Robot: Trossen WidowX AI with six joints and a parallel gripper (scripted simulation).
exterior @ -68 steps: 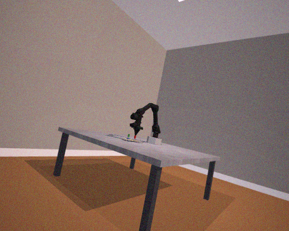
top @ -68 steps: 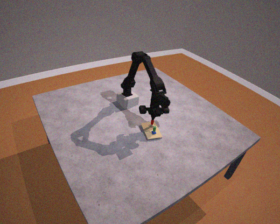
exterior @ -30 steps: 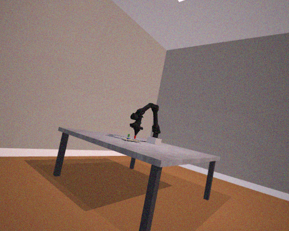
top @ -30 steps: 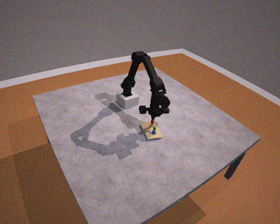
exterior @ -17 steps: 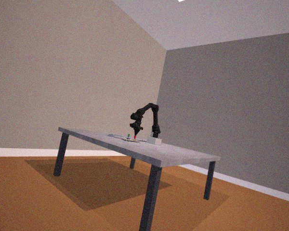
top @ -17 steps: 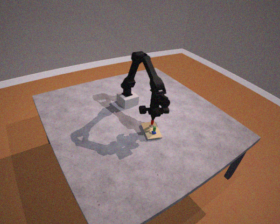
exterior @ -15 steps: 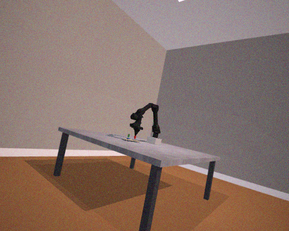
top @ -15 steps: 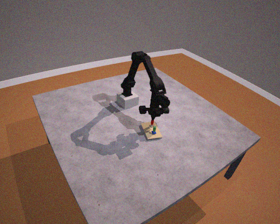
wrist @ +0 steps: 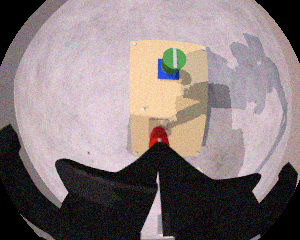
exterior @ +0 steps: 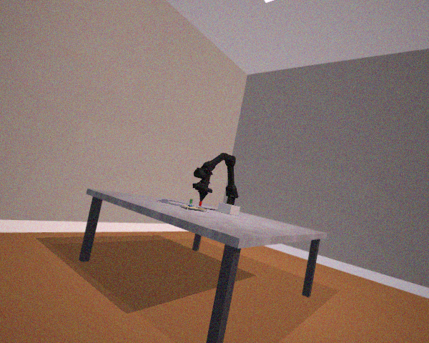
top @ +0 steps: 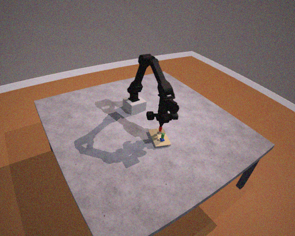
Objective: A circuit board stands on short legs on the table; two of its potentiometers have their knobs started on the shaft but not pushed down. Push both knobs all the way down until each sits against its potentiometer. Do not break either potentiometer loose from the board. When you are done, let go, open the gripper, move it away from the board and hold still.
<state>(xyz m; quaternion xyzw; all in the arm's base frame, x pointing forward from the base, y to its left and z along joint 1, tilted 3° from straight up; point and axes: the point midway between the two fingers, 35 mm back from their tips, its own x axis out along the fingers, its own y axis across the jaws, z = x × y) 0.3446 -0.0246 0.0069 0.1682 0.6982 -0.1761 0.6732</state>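
Now: the red knob 10 mm below my gripper tip. From my gripper tip the other things lie so: green knob 60 mm ahead, 30 mm to the right, 10 mm below.
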